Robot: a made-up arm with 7 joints.
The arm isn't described. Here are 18 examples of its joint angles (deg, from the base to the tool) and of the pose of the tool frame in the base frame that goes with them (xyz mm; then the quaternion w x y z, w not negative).
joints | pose
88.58 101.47 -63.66 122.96 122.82 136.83 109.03 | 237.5 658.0 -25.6 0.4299 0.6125 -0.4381 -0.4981
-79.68 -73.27 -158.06 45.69 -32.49 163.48 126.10 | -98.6 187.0 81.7 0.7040 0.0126 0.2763 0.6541
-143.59 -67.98 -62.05 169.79 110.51 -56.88 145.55 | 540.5 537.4 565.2 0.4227 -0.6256 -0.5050 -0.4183
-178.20 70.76 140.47 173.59 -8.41 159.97 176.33 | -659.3 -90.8 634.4 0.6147 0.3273 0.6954 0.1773
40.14 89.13 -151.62 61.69 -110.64 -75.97 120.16 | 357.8 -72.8 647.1 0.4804 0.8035 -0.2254 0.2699
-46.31 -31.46 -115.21 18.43 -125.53 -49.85 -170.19 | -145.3 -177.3 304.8 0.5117 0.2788 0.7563 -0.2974
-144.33 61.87 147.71 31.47 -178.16 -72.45 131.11 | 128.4 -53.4 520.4 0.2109 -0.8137 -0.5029 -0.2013
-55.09 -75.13 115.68 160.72 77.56 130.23 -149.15 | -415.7 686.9 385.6 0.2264 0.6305 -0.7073 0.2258
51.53 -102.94 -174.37 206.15 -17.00 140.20 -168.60 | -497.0 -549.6 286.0 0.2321 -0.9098 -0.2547 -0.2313
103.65 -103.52 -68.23 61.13 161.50 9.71 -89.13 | 531.7 -50.1 484.0 0.8456 -0.1764 0.4857 0.1338
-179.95 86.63 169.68 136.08 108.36 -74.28 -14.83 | -663.5 -156.3 619.2 0.6875 0.5317 0.3160 -0.3805
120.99 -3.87 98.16 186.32 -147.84 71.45 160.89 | 140.1 85.8 1217.5 0.6999 -0.3972 0.4558 0.3803
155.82 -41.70 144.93 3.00 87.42 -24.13 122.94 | -99.8 -162.1 197.8 0.3419 -0.5761 -0.6693 0.3214
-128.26 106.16 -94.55 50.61 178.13 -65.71 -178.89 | -320.9 134.7 344.4 0.3057 0.3148 0.5121 0.7383
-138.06 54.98 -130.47 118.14 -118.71 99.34 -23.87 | -462.1 -85.6 1030.7 0.4996 0.4610 -0.1319 0.7214
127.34 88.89 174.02 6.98 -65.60 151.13 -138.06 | -86.1 -83.3 465.7 0.4420 -0.7529 -0.3151 0.3722
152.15 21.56 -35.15 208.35 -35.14 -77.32 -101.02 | -129.0 -189.9 977.0 0.0744 0.0095 -0.7242 0.6855
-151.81 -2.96 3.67 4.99 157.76 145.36 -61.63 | -217.8 -188.7 341.2 0.0720 -0.1033 -0.2143 0.9686
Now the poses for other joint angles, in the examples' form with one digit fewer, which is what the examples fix.
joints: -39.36 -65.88 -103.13 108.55 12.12 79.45 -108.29
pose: -749 -64 466 0.424 0.707 -0.363 0.433
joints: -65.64 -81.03 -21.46 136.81 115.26 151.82 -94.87
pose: -264 643 672 0.432 0.271 0.856 0.079
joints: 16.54 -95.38 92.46 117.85 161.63 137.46 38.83
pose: -790 81 218 0.332 0.351 0.688 -0.542
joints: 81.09 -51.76 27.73 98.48 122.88 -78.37 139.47
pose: -121 -87 937 0.242 0.301 0.562 0.731
